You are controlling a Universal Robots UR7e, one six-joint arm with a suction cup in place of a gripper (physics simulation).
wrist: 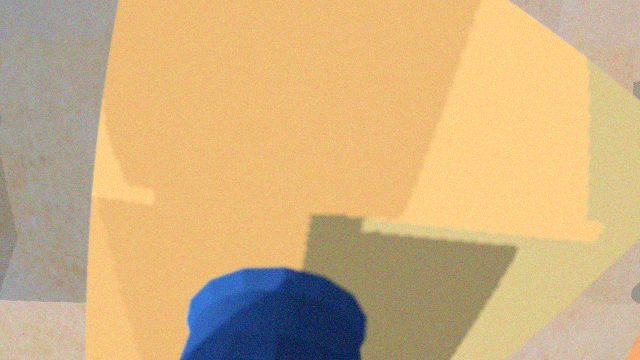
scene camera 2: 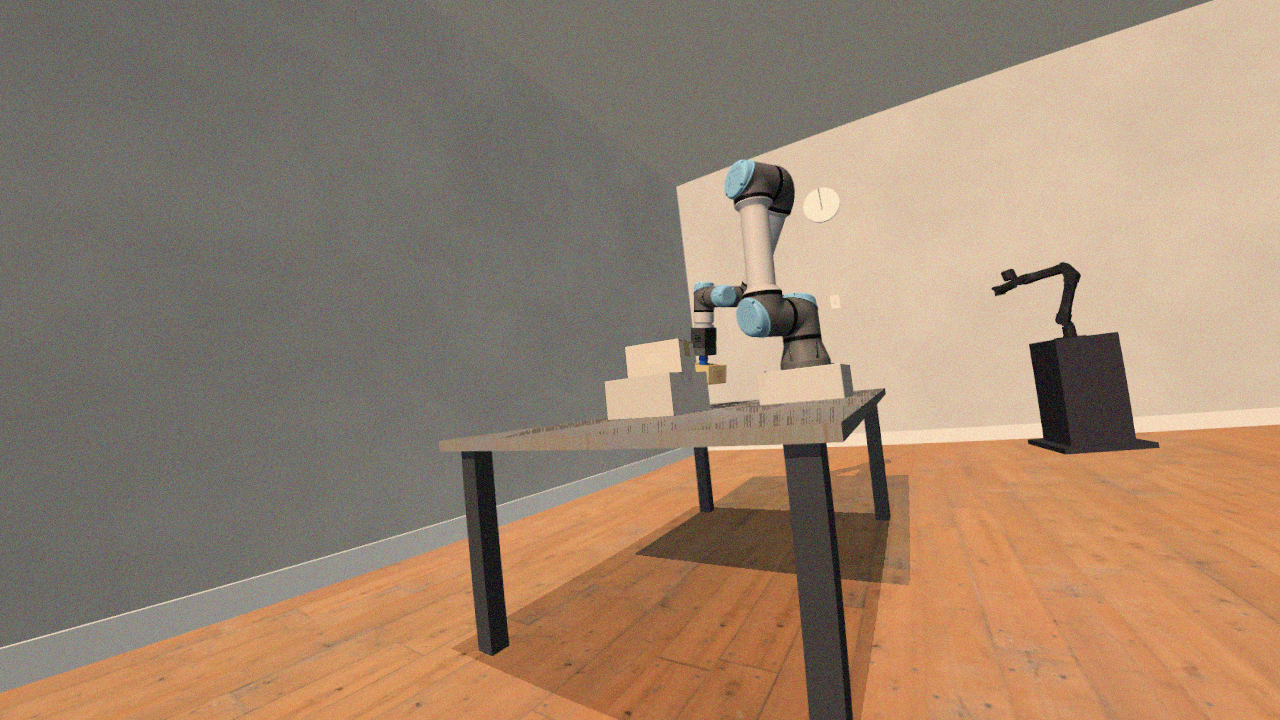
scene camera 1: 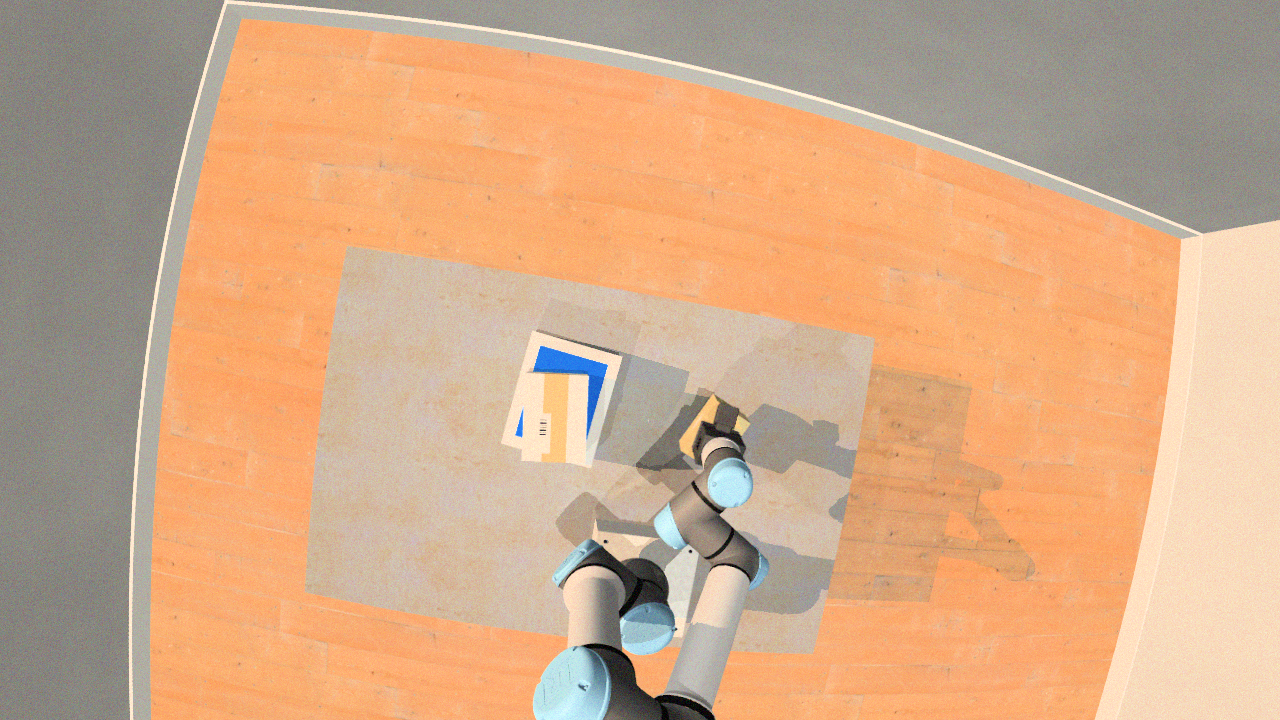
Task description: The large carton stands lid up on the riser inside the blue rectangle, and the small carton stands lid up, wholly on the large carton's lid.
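Note:
The small tan carton (scene camera 1: 703,422) (scene camera 2: 715,375) (wrist: 268,134) sits right of the riser, under my suction cup (scene camera 1: 716,439) (scene camera 2: 703,360) (wrist: 275,313). The cup presses on its upper tan face, and the carton seems to hang slightly above the table. In the wrist view, an olive side face of the carton shows to the right of the cup. The large carton (scene camera 1: 555,419) (scene camera 2: 657,356) stands lid up on the white riser (scene camera 1: 527,357) (scene camera 2: 640,396). It covers part of the blue rectangle (scene camera 1: 573,362) and juts over the riser's near edge.
The grey table (scene camera 1: 402,492) (scene camera 2: 670,429) carries the riser and the arm's pale base block (scene camera 1: 685,582) (scene camera 2: 800,383). My arm's elbow (scene camera 1: 706,527) reaches over the table's right half. A dark second arm on a black pedestal (scene camera 2: 1083,389) stands by the far wall.

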